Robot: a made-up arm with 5 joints.
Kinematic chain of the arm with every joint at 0, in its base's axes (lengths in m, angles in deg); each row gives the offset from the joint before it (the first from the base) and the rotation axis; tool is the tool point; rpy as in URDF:
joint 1: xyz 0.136 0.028 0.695 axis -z
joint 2: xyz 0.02 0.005 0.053 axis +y
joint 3: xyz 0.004 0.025 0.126 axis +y
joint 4: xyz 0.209 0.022 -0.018 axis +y
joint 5: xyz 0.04 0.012 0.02 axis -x
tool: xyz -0.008 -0.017 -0.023 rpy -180 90 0
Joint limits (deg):
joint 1: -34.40..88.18
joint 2: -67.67..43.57
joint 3: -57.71..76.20
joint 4: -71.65..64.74
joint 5: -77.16..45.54
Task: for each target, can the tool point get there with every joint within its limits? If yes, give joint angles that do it. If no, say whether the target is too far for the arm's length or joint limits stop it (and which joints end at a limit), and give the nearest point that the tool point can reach.
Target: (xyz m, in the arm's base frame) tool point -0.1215 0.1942 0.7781
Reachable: no: joint limits stop it (at a limit: joint 2, joint 3, joint 4, joint 5) | nearest point -0.0573 0.1528 0.9557 | short by 0.193 m
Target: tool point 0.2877 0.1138 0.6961
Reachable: yes | joints -8.81 -12.38 52.07 4.95 -31.60
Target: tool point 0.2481 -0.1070 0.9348
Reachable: yes | joints 71.72 -41.47 11.94 10.37 -36.61
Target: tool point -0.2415 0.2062 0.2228
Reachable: no: too far | nearest point 0.0875 0.0949 0.6222 | short by 0.529 m
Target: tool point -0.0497 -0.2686 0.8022
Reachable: no: joint limits stop it (at a limit: joint 1, joint 5) | nearest point 0.1809 -0.2613 0.8022 | short by 0.231 m
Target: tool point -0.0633 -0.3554 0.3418
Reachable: no: too far | nearest point 0.1788 -0.1972 0.6205 | short by 0.402 m
